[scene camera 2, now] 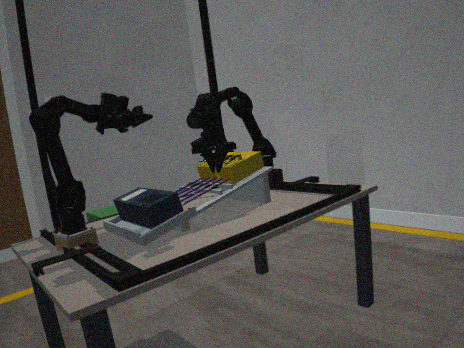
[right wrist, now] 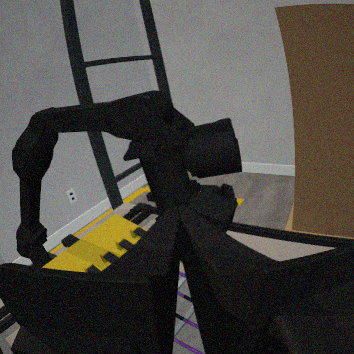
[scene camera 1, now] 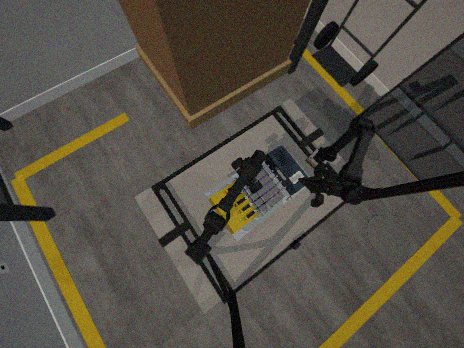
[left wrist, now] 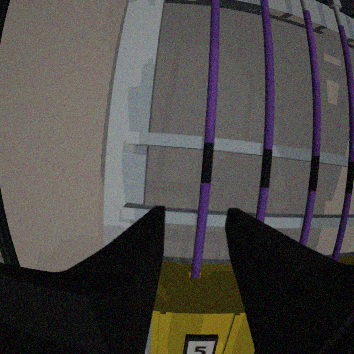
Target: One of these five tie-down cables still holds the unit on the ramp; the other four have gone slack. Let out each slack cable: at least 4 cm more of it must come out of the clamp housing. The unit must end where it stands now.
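The dark blue unit sits low on the grey ramp. The yellow clamp housing stands at its upper end. Purple cables run between them. My left gripper is partly open and empty just before the housing. Its fingertips stand on either side of the cable that enters above label 5. Three more cables with black bands run beside it in the left wrist view; slackness cannot be told. My right gripper is shut and empty, high above the unit's side.
A black frame runs around the table edge. A green object lies behind the unit in scene camera 2. A tall brown box and a hand truck stand on the floor beyond the table.
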